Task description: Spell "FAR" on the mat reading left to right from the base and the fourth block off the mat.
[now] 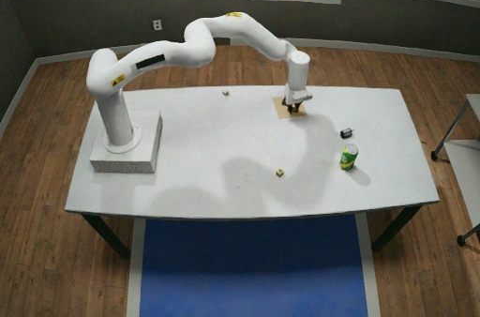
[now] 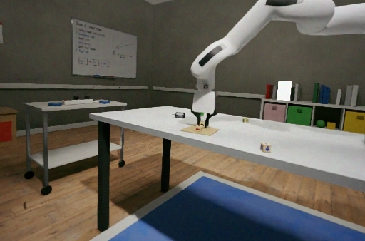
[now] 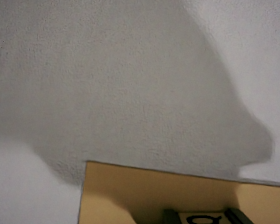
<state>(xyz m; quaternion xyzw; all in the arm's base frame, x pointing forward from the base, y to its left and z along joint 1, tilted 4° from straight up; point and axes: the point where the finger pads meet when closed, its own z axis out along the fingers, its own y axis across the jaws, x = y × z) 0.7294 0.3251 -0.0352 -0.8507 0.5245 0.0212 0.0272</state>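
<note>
Right now the tan mat is 2 cm behind my hand, 4 cm to the left of it and 3 cm below it. From my hand the other things lie so: green soda can 26 cm ahead, 27 cm to the right, 3 cm above; then small black object 27 cm ahead, 10 cm to the right, 1 cm below.
</note>
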